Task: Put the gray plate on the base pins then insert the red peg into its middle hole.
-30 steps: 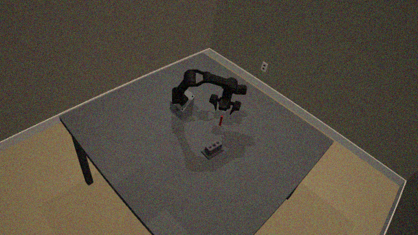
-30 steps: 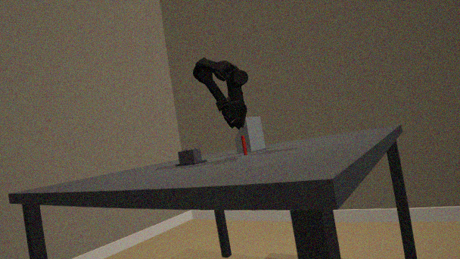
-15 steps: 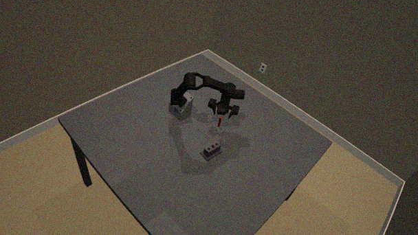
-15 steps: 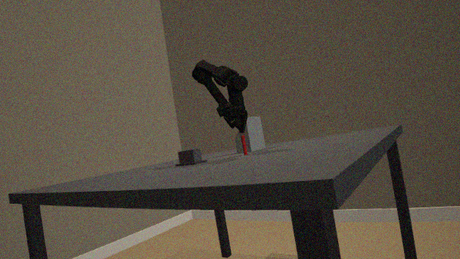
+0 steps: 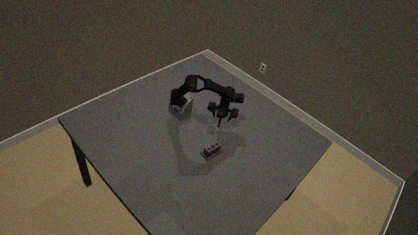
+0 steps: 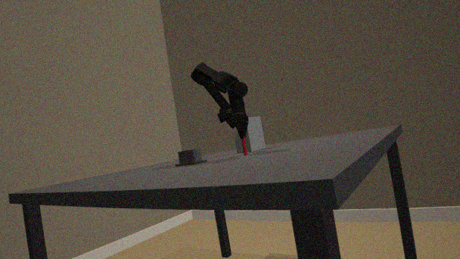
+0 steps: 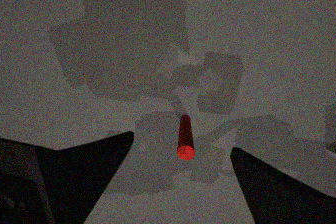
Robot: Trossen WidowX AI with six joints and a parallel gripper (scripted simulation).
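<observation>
My gripper tip is now 30 mm above the red peg. Also, from my gripper tip: gray plate 140 mm ahead, 180 mm to the right, 20 mm below; then flat base 140 mm ahead, 180 mm to the right, 60 mm below.
</observation>
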